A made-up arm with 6 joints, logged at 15 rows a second.
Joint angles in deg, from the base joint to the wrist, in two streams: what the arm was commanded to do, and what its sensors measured. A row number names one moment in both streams.
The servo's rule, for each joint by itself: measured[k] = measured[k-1] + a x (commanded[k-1-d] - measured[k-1]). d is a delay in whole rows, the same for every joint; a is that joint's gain. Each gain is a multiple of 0.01, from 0.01 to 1. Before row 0 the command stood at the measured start. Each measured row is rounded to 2 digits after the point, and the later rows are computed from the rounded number. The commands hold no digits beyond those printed.
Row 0, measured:
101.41, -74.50, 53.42, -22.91, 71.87, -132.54
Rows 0 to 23, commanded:
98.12, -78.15, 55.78, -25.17, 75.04, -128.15
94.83, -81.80, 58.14, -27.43, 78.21, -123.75
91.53, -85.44, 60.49, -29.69, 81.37, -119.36
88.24, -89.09, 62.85, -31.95, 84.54, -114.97
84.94, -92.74, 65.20, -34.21, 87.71, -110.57
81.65, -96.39, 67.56, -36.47, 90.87, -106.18
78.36, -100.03, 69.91, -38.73, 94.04, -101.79
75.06, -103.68, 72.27, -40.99, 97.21, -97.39
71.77, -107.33, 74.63, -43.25, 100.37, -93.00
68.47, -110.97, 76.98, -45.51, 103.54, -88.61
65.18, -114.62, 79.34, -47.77, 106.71, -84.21
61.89, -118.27, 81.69, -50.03, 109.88, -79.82
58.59, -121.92, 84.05, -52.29, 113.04, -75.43
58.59, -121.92, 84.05, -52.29, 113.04, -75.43
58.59, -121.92, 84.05, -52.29, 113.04, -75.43
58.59, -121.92, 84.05, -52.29, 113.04, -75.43
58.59, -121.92, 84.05, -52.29, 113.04, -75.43
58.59, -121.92, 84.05, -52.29, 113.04, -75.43
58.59, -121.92, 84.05, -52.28, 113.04, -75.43
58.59, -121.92, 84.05, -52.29, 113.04, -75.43
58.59, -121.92, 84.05, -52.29, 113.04, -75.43
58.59, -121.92, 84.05, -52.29, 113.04, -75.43
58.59, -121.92, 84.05, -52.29, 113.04, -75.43
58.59, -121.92, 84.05, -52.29, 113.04, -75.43
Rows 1 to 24, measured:
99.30, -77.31, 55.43, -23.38, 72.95, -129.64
96.44, -80.77, 57.73, -24.23, 74.74, -125.75
93.30, -84.37, 60.08, -25.38, 76.99, -121.53
90.06, -88.00, 62.43, -26.76, 79.56, -117.20
86.78, -91.65, 64.78, -28.32, 82.33, -112.82
83.50, -95.30, 67.14, -30.03, 85.23, -108.44
80.21, -98.94, 69.49, -31.86, 88.23, -104.05
76.91, -102.59, 71.85, -33.78, 91.28, -99.65
73.62, -106.24, 74.21, -35.77, 94.37, -95.26
70.32, -109.88, 76.56, -37.82, 97.49, -90.87
67.03, -113.53, 78.92, -39.91, 100.62, -86.47
63.74, -117.18, 81.27, -42.04, 103.77, -82.08
60.44, -120.83, 83.63, -44.19, 106.92, -77.69
59.26, -121.67, 83.99, -45.89, 109.00, -76.20
58.83, -121.86, 84.04, -47.23, 110.37, -75.69
58.68, -121.91, 84.05, -48.29, 111.28, -75.52
58.62, -121.92, 84.05, -49.13, 111.88, -75.46
58.60, -121.92, 84.05, -49.79, 112.27, -75.44
58.59, -121.92, 84.05, -50.31, 112.53, -75.43
58.59, -121.92, 84.05, -50.73, 112.70, -75.43
58.59, -121.92, 84.05, -51.06, 112.82, -75.43
58.59, -121.92, 84.05, -51.32, 112.89, -75.43
58.59, -121.92, 84.05, -51.52, 112.94, -75.43
58.59, -121.92, 84.05, -51.68, 112.97, -75.43
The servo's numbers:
d 0
a 0.64 0.77 0.85 0.21 0.34 0.66

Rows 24 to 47, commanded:
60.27, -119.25, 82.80, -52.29, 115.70, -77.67
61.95, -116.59, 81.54, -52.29, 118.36, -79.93
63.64, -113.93, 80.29, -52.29, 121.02, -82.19
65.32, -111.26, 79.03, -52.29, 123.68, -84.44
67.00, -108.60, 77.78, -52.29, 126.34, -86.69
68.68, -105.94, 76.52, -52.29, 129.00, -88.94
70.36, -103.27, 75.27, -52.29, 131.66, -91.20
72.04, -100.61, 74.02, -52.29, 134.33, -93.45
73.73, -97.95, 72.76, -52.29, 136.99, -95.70
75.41, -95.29, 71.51, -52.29, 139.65, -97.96
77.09, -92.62, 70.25, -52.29, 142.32, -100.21
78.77, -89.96, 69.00, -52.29, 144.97, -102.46
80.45, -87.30, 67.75, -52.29, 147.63, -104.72
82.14, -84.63, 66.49, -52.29, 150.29, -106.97
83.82, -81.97, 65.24, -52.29, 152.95, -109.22
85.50, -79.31, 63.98, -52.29, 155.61, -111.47
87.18, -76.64, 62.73, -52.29, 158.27, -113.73
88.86, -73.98, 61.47, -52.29, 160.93, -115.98
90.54, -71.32, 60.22, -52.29, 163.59, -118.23
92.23, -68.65, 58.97, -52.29, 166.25, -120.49
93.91, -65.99, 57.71, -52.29, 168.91, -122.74
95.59, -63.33, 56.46, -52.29, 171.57, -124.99
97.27, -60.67, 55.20, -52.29, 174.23, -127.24
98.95, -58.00, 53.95, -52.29, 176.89, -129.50
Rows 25 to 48, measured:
59.67, -119.86, 82.99, -51.81, 113.90, -76.91
61.13, -117.34, 81.76, -51.91, 115.42, -78.90
62.74, -114.71, 80.51, -51.99, 117.32, -81.07
64.39, -112.05, 79.25, -52.05, 119.48, -83.29
66.06, -109.39, 78.00, -52.10, 121.81, -85.53
67.74, -106.73, 76.74, -52.14, 124.25, -87.78
69.42, -104.07, 75.49, -52.17, 126.77, -90.04
71.10, -101.41, 74.24, -52.20, 129.34, -92.29
72.78, -98.75, 72.98, -52.22, 131.94, -94.54
74.46, -96.09, 71.73, -52.23, 134.56, -96.80
76.14, -93.42, 70.47, -52.24, 137.20, -99.05
77.82, -90.76, 69.22, -52.25, 139.84, -101.30
79.50, -88.10, 67.97, -52.26, 142.49, -103.56
81.19, -85.43, 66.71, -52.27, 145.14, -105.81
82.87, -82.77, 65.46, -52.27, 147.80, -108.06
84.55, -80.11, 64.20, -52.27, 150.46, -110.31
86.23, -77.44, 62.95, -52.27, 153.12, -112.57
87.91, -74.78, 61.69, -52.27, 155.78, -114.82
89.59, -72.12, 60.44, -52.27, 158.44, -117.07
91.28, -69.45, 59.19, -52.27, 161.10, -119.33
92.96, -66.79, 57.93, -52.27, 163.76, -121.58
94.64, -64.13, 56.68, -52.27, 166.42, -123.83
96.32, -61.47, 55.42, -52.27, 169.08, -126.08
98.00, -58.80, 54.17, -52.27, 171.74, -128.34

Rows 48 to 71, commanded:
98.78, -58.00, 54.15, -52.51, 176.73, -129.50
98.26, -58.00, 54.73, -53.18, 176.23, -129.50
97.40, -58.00, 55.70, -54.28, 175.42, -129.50
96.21, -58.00, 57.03, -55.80, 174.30, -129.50
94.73, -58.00, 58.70, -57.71, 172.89, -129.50
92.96, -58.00, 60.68, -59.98, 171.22, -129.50
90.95, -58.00, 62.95, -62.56, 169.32, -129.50
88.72, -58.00, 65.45, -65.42, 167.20, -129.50
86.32, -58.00, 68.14, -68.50, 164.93, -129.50
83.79, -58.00, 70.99, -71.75, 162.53, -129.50
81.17, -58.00, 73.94, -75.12, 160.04, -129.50
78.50, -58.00, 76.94, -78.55, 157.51, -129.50
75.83, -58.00, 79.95, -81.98, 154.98, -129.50
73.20, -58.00, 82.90, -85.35, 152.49, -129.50
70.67, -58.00, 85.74, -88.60, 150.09, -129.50
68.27, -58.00, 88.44, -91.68, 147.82, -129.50
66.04, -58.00, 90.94, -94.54, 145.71, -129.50
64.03, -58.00, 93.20, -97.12, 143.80, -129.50
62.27, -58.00, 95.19, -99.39, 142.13, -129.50
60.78, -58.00, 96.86, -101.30, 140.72, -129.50
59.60, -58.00, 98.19, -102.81, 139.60, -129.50
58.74, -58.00, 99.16, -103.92, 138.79, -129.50
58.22, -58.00, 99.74, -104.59, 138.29, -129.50
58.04, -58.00, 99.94, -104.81, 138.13, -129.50
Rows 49 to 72, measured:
98.50, -58.18, 54.15, -52.32, 173.44, -129.11
98.35, -58.04, 54.64, -52.50, 174.39, -129.37
97.74, -58.01, 55.54, -52.87, 174.74, -129.46
96.76, -58.00, 56.81, -53.49, 174.59, -129.49
95.46, -58.00, 58.42, -54.38, 174.01, -129.50
93.86, -58.00, 60.34, -55.56, 173.06, -129.50
92.00, -58.00, 62.56, -57.03, 171.79, -129.50
89.90, -58.00, 65.02, -58.79, 170.23, -129.50
87.61, -58.00, 67.67, -60.83, 168.43, -129.50
85.17, -58.00, 70.49, -63.12, 166.42, -129.50
82.61, -58.00, 73.42, -65.64, 164.25, -129.50
79.98, -58.00, 76.41, -68.35, 161.96, -129.50
77.32, -58.00, 79.42, -71.21, 159.59, -129.50
74.68, -58.00, 82.38, -74.18, 157.18, -129.50
72.11, -58.00, 85.24, -77.21, 154.77, -129.50
69.65, -58.00, 87.96, -80.25, 152.41, -129.50
67.34, -58.00, 90.49, -83.25, 150.13, -129.50
65.22, -58.00, 92.79, -86.16, 147.98, -129.50
63.33, -58.00, 94.83, -88.94, 145.99, -129.50
61.70, -58.00, 96.56, -91.54, 144.20, -129.50
60.36, -58.00, 97.95, -93.91, 142.64, -129.50
59.32, -58.00, 98.98, -96.01, 141.33, -129.50
58.62, -58.00, 99.63, -97.81, 140.30, -129.50
58.25, -58.00, 99.89, -99.28, 139.56, -129.50

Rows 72 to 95, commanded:
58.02, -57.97, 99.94, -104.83, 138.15, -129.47
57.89, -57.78, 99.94, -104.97, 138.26, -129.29
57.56, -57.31, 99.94, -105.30, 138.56, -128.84
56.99, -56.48, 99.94, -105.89, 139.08, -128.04
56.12, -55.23, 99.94, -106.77, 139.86, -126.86
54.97, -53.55, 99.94, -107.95, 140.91, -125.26
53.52, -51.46, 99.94, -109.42, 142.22, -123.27
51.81, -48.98, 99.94, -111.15, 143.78, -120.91
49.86, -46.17, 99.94, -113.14, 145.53, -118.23
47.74, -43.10, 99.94, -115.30, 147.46, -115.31
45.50, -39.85, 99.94, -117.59, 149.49, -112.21
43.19, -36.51, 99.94, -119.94, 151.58, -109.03
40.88, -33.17, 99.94, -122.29, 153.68, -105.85
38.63, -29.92, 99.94, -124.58, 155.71, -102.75
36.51, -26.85, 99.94, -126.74, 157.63, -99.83
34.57, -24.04, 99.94, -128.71, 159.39, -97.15
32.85, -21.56, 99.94, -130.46, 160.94, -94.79
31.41, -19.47, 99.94, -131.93, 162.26, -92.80
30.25, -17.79, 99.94, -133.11, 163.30, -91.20
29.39, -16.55, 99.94, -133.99, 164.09, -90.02
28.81, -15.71, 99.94, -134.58, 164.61, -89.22
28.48, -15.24, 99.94, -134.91, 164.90, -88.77
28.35, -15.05, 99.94, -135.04, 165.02, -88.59
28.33, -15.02, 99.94, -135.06, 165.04, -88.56
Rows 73 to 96, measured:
58.10, -57.98, 99.93, -100.45, 139.08, -129.48
57.97, -57.83, 99.94, -101.40, 138.80, -129.35
57.71, -57.43, 99.94, -102.22, 138.72, -129.01
57.25, -56.70, 99.94, -102.99, 138.84, -128.37
56.53, -55.57, 99.94, -103.78, 139.19, -127.37
55.53, -54.01, 99.94, -104.66, 139.77, -125.98
54.24, -52.05, 99.94, -105.66, 140.60, -124.19
52.68, -49.69, 99.94, -106.81, 141.68, -122.03
50.88, -46.98, 99.94, -108.14, 142.99, -119.52
48.87, -43.99, 99.94, -109.64, 144.51, -116.74
46.71, -40.80, 99.94, -111.31, 146.20, -113.75
44.46, -37.50, 99.94, -113.12, 148.03, -110.63
42.17, -34.17, 99.94, -115.05, 149.95, -107.48
39.90, -30.90, 99.94, -117.05, 151.91, -104.36
37.73, -27.78, 99.94, -119.08, 153.85, -101.37
35.71, -24.90, 99.94, -121.10, 155.73, -98.58
33.88, -22.33, 99.94, -123.07, 157.50, -96.08
32.30, -20.13, 99.94, -124.93, 159.12, -93.92
30.99, -18.33, 99.94, -126.65, 160.54, -92.12
29.97, -16.96, 99.94, -128.19, 161.75, -90.73
29.23, -16.00, 99.94, -129.53, 162.72, -89.73
28.75, -15.41, 99.94, -130.66, 163.46, -89.10
28.49, -15.13, 99.94, -131.58, 163.99, -88.76
28.39, -15.05, 99.94, -132.31, 164.35, -88.63

